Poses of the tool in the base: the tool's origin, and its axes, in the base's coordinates. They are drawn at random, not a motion.
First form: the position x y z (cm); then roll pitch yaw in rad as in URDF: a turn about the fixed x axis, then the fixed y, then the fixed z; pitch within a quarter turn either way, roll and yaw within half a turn.
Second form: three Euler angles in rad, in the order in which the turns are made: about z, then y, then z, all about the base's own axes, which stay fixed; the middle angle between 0 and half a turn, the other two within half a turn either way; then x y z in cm. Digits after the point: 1 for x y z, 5 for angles.
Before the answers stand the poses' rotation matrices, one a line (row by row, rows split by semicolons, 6 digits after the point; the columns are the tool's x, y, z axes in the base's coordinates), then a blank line. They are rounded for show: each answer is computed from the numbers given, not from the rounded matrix.
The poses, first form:
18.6 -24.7 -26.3 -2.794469 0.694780 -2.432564
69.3 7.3 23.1 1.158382 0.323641 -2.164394
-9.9 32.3 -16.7 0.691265 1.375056 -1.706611
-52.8 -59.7 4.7 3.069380 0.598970 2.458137
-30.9 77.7 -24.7 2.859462 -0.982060 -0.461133
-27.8 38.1 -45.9 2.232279 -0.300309 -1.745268
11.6 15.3 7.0 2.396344 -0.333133 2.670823
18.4 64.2 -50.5 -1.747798 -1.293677 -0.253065
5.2 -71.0 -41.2 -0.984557 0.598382 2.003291
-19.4 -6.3 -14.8 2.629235 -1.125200 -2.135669
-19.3 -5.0 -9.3 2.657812 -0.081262 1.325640
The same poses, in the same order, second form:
-0.583056 -0.446955 0.678438; -0.500169 0.855532 0.133775; -0.640216 -0.261336 -0.722376
-0.530308 0.169286 -0.830732; -0.785899 -0.465714 0.406785; -0.318021 0.868592 0.380013
-0.026334 0.678676 -0.733965; -0.192702 -0.723896 -0.662451; -0.980904 0.123992 0.149845
-0.640412 0.598289 0.481583; 0.521547 0.799061 -0.299149; -0.563792 0.059590 -0.823764
0.497308 -0.634719 0.591453; -0.247093 -0.757120 -0.604744; 0.831643 0.154600 -0.533356
-0.165819 -0.564442 -0.808646; -0.940743 0.336512 -0.041982; 0.295815 0.753767 -0.586795
-0.842222 0.530976 0.093412; 0.428636 0.554390 0.713388; 0.327005 0.640871 -0.694515
0.264872 0.872578 0.410428; -0.068498 -0.407528 0.910620; 0.961848 -0.269312 -0.048173
-0.346311 -0.305612 -0.886944; 0.750170 -0.657922 -0.066208; -0.563306 -0.688287 0.457107
-0.230716 -0.499394 -0.835090; -0.364044 0.840216 -0.401883; 0.902354 0.211289 -0.375652
0.241907 0.849610 0.468662; 0.966898 -0.251482 -0.043182; 0.081173 0.463594 -0.882322

-0.38755 2.37803 0.19468 18.6 -24.7 -26.3
1.21982 1.18099 2.68624 69.3 7.3 23.1
0.12574 1.42038 -2.40736 -9.9 32.3 -16.7
0.10530 2.53882 -0.55585 -52.8 -59.7 4.7
2.95779 2.13336 -0.79651 -30.9 77.7 -24.7
1.94478 2.19789 -3.08972 -27.8 38.1 -45.9
2.04261 2.33854 1.44060 11.6 15.3 7.0
-2.86859 1.61899 1.14735 18.4 64.2 -50.5
-0.88493 1.09606 -3.06708 5.2 -71.0 -41.2
2.91158 1.95590 -2.69306 -19.4 -6.3 -14.8
1.74413 2.65157 -0.09188 -19.3 -5.0 -9.3

